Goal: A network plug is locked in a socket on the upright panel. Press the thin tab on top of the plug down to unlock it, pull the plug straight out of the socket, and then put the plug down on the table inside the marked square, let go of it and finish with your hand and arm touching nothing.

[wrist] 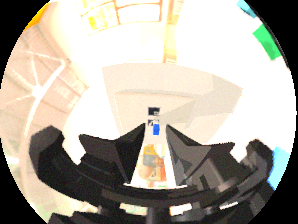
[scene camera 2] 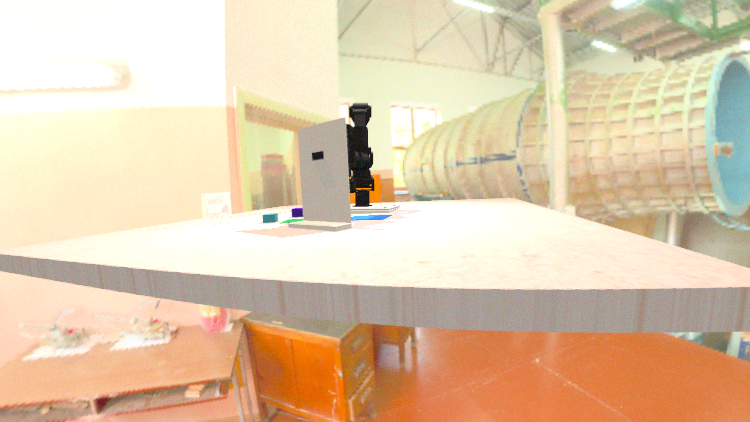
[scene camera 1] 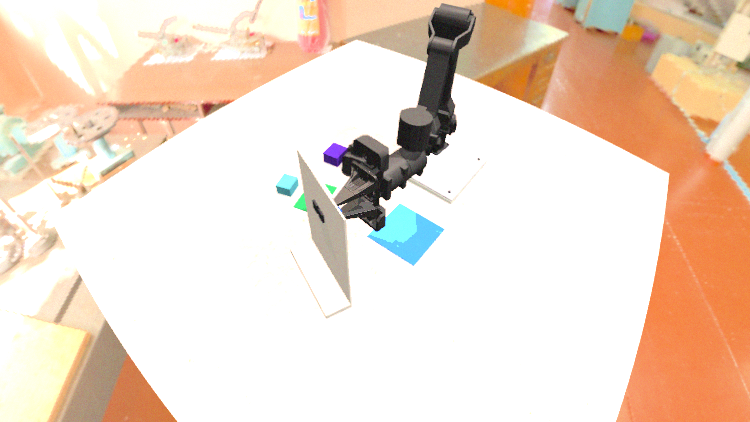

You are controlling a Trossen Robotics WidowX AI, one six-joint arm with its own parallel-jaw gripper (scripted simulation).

Path:
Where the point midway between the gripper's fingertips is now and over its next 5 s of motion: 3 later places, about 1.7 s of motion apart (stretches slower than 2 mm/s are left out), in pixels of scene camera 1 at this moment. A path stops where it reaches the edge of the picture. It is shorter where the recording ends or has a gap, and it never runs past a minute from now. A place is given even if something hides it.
The gripper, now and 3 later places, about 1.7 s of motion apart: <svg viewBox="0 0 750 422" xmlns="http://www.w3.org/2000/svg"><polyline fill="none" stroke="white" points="333,211 344,208 364,204 378,174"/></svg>

